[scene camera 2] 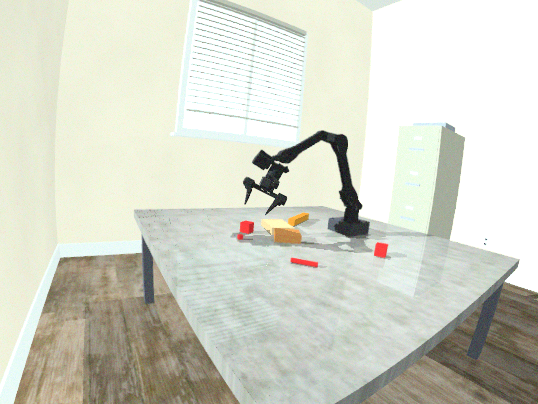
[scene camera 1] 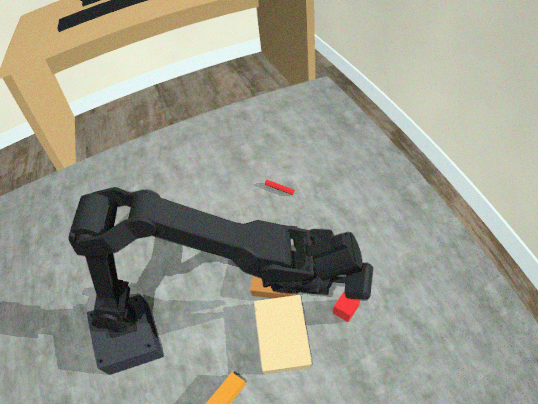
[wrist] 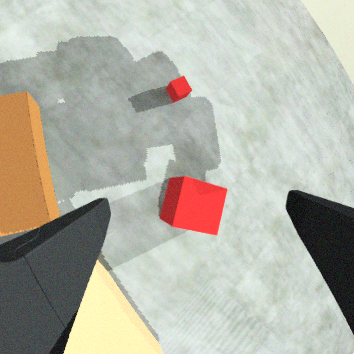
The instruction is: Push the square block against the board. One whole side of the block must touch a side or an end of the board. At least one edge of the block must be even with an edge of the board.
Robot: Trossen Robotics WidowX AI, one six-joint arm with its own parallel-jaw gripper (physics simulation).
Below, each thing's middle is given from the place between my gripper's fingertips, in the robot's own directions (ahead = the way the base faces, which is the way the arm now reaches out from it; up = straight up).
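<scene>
My gripper is 8 cm above the pale tan board (scene camera 1: 283,341), 13 cm past it and 3 cm to the left of it. Square block (wrist: 35,204): 8 cm below my hand, 9 cm behind it and 11 cm to the left of it.
</scene>
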